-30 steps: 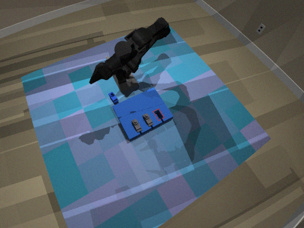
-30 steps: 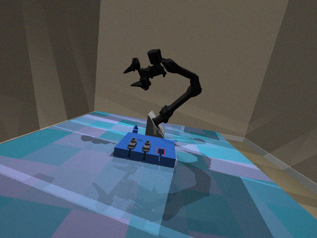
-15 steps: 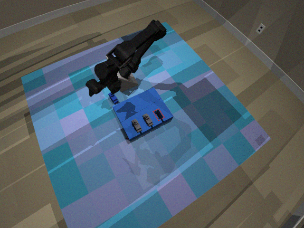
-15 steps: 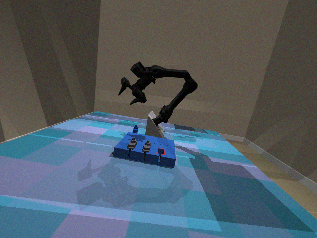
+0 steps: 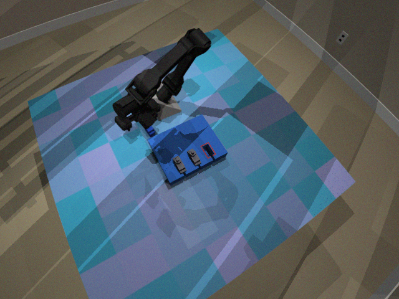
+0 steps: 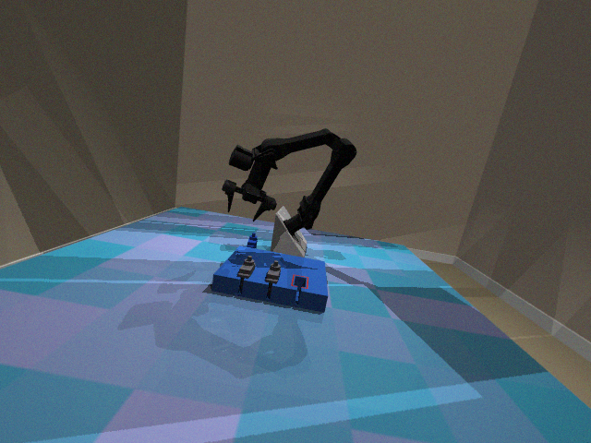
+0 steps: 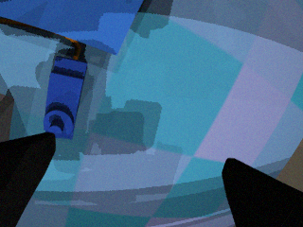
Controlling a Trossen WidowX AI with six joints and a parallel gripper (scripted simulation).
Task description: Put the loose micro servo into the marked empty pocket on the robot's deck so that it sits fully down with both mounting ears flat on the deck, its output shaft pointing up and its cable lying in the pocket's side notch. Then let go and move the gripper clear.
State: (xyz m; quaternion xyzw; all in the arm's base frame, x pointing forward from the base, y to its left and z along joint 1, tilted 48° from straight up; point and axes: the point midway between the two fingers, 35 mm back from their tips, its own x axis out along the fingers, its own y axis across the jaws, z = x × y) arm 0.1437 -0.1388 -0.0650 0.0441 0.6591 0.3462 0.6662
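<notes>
Right now my gripper tip is 9 cm short of the blue deck, 18 cm to the right of it and 12 cm above it.
</notes>
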